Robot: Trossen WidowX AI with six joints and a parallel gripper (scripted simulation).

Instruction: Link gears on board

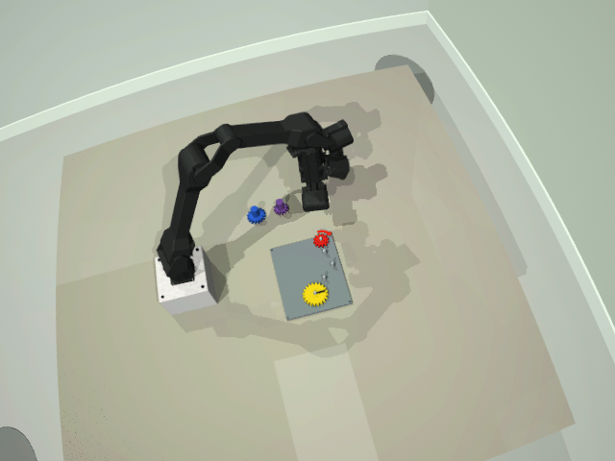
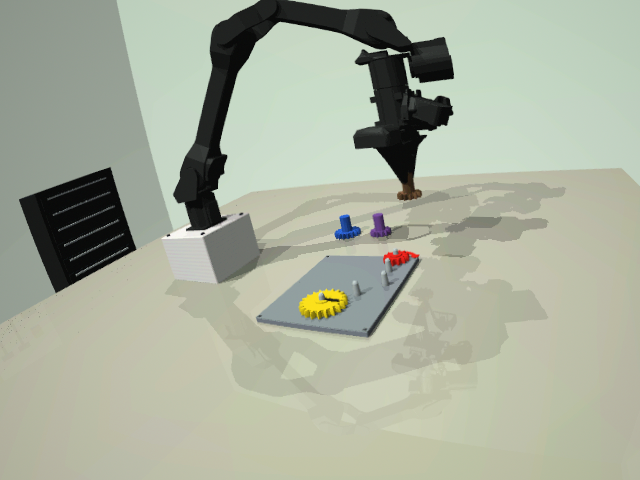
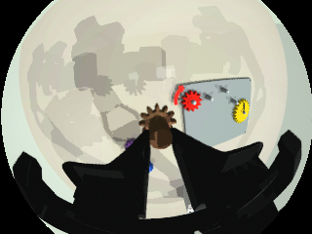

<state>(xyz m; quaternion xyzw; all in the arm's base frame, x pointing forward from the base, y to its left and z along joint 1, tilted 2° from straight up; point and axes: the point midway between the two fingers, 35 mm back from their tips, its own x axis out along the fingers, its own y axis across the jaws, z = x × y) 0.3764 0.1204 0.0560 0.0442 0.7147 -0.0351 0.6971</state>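
Now: gripper tip 10 mm past the red gear, 70 mm to the left of it and 100 mm above it. The rest, counted from my gripper tip: purple gear 100 mm behind, 60 mm to the left, 100 mm below; red arrow 10 mm ahead, 50 mm to the right, 110 mm below; brown gear 10 mm below.
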